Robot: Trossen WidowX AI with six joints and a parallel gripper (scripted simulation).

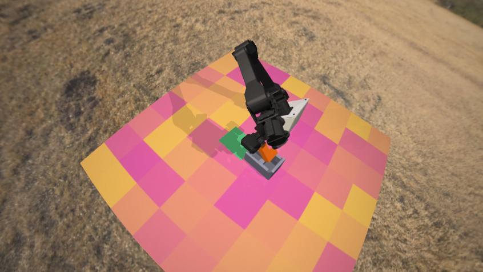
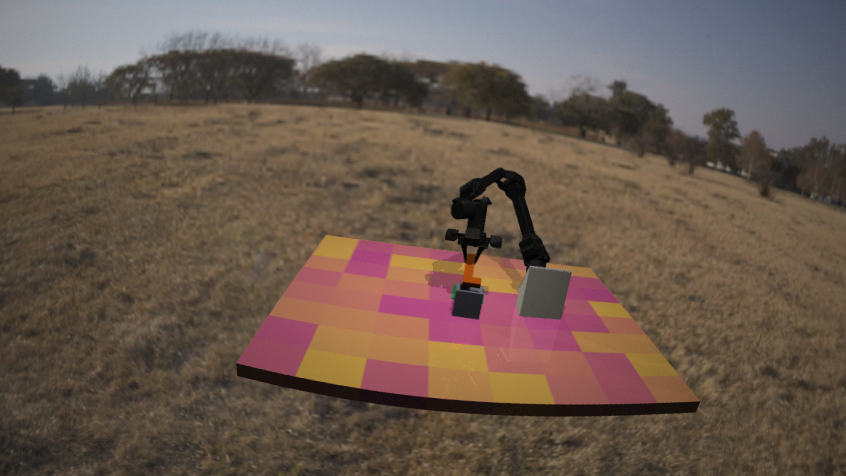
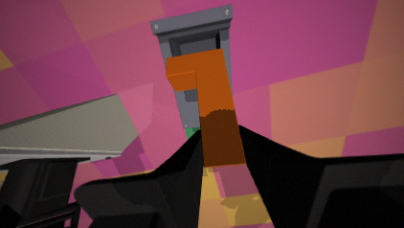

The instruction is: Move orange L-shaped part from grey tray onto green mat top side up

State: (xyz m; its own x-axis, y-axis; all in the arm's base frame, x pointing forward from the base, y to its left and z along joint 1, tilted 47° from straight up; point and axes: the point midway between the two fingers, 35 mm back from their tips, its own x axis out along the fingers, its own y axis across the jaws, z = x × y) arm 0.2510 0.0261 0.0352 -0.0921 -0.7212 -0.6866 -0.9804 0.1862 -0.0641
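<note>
My gripper tip is 170 mm above the green mat, 120 mm to the left of it and 30 mm past it. From my gripper tip the other things lie so: orange L-shaped part 30 mm to the left, 30 mm below, 10 mm behind.
</note>
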